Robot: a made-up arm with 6 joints. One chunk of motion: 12 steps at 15 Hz.
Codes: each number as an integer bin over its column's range. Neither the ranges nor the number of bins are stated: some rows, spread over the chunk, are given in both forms.
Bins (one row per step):
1: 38 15 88 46 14 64
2: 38 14 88 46 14 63
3: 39 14 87 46 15 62
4: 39 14 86 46 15 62
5: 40 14 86 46 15 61
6: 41 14 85 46 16 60
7: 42 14 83 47 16 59
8: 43 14 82 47 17 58
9: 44 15 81 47 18 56
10: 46 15 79 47 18 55
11: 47 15 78 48 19 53
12: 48 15 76 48 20 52
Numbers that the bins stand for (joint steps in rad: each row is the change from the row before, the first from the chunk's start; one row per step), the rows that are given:
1: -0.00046 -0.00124 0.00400 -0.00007 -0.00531 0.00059
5: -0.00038 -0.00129 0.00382 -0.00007 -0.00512 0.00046
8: -0.00026 -0.00129 0.00345 -0.00005 -0.00474 0.00034
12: -0.00006 -0.00124 0.00291 -0.00003 -0.00416 0.00010
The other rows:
2: -0.00046 -0.00129 0.00400 -0.00007 -0.00531 0.00055
3: -0.00042 -0.00129 0.00391 -0.00007 -0.00512 0.00051
4: -0.00042 -0.00129 0.00382 -0.00007 -0.00512 0.00051
6: -0.00034 -0.00129 0.00373 -0.00007 -0.00493 0.00042
7: -0.00030 -0.00129 0.00355 -0.00005 -0.00493 0.00038
9: -0.00022 -0.00124 0.00336 -0.00005 -0.00455 0.00026
10: -0.00014 -0.00124 0.00318 -0.00005 -0.00455 0.00022
11: -0.00010 -0.00124 0.00309 -0.00003 -0.00435 0.00014

